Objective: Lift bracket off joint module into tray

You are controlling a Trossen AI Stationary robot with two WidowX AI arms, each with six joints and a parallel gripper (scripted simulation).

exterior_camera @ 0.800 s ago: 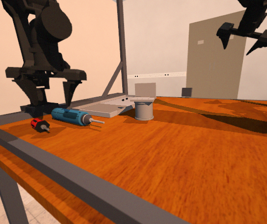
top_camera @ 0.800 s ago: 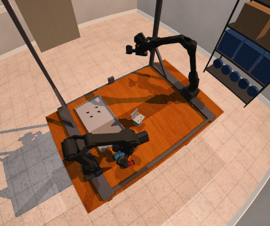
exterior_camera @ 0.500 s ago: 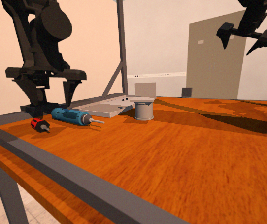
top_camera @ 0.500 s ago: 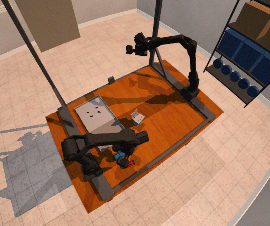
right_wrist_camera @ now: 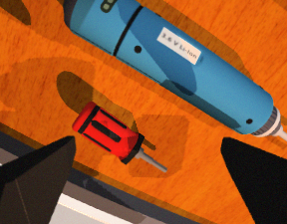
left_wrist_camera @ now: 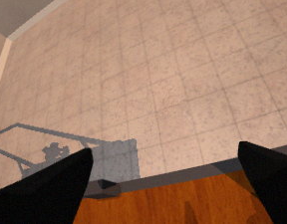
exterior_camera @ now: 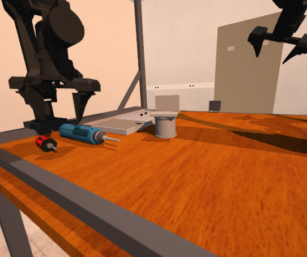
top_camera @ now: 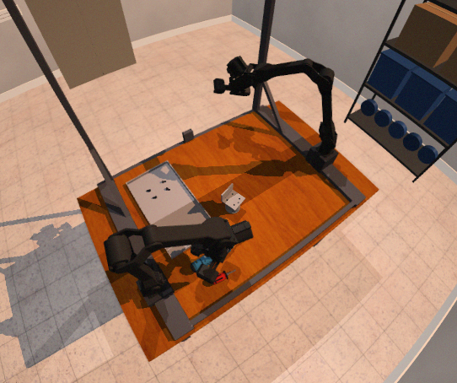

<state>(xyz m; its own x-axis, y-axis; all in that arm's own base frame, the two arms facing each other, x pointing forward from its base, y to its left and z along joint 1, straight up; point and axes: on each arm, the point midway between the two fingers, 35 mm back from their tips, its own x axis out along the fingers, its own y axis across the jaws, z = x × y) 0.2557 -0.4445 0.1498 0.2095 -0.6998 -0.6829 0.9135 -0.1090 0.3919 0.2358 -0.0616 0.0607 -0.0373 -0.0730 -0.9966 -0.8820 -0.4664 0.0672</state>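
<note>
The grey L-shaped bracket is 16 cm behind my right hand, 21 cm to the left of it and 2 cm below it. The rest, counted from my right hand: tray 34 cm behind, 9 cm below; grey joint module 16 cm behind, 21 cm to the left, 7 cm below; small red screwdriver 4 cm ahead, 1 cm to the right, 8 cm below.
</note>
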